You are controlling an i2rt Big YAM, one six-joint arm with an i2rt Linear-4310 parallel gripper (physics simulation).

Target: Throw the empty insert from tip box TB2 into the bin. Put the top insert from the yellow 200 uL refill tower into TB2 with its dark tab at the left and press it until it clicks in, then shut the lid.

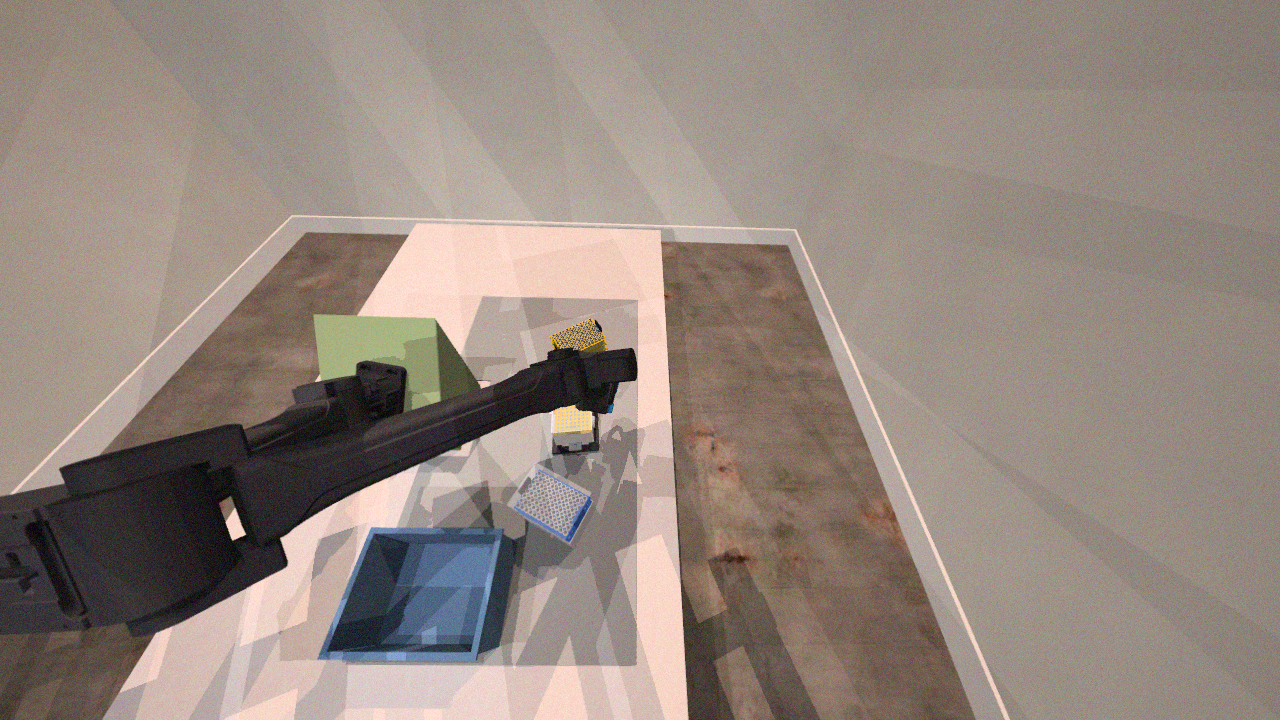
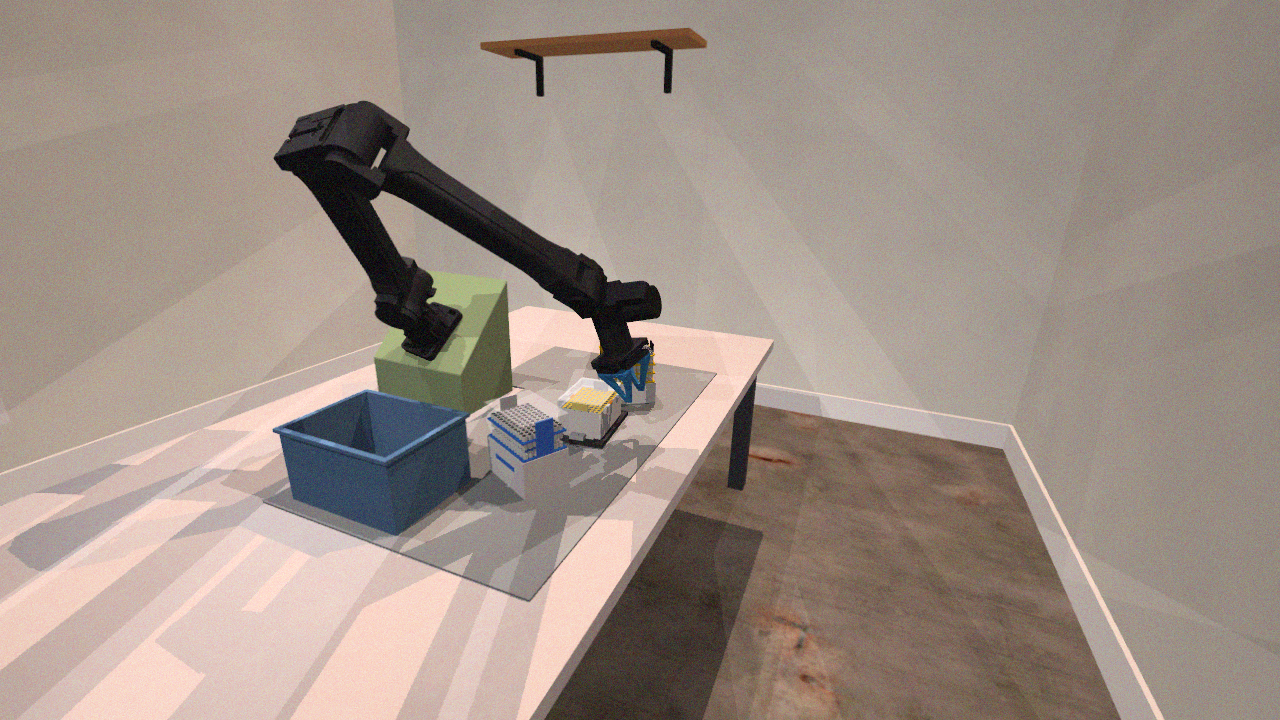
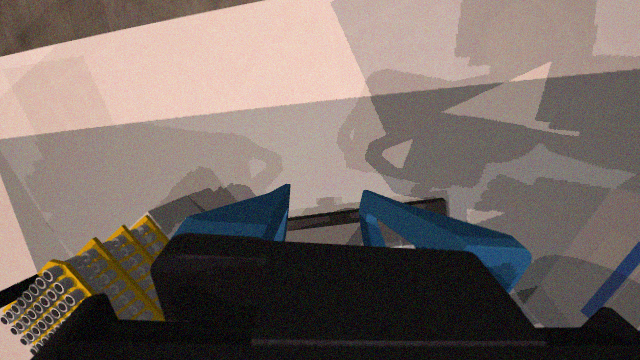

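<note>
My gripper (image 2: 629,395) (image 3: 325,197) has two blue fingers standing part open with nothing between them. It hangs low between the yellow refill tower and the small white box. That box (image 1: 573,438) (image 2: 588,420), which I take to be TB2, sits on a black base and shows a yellow insert (image 1: 572,418) (image 2: 589,399). Its label cannot be read and its lid is hard to make out. The yellow refill tower (image 1: 578,337) (image 3: 132,272) stands behind, its stacked inserts full of grey tips. The blue bin (image 1: 496,582) (image 2: 335,479) stands at the front left.
A white tower with blue inserts (image 1: 553,504) (image 2: 528,452) stands between the bin and the white box. A green sloped block (image 1: 375,344) (image 2: 478,358) carries the arm's base. A grey mat (image 2: 528,573) lies under the objects. A wooden shelf (image 2: 595,42) hangs on the wall.
</note>
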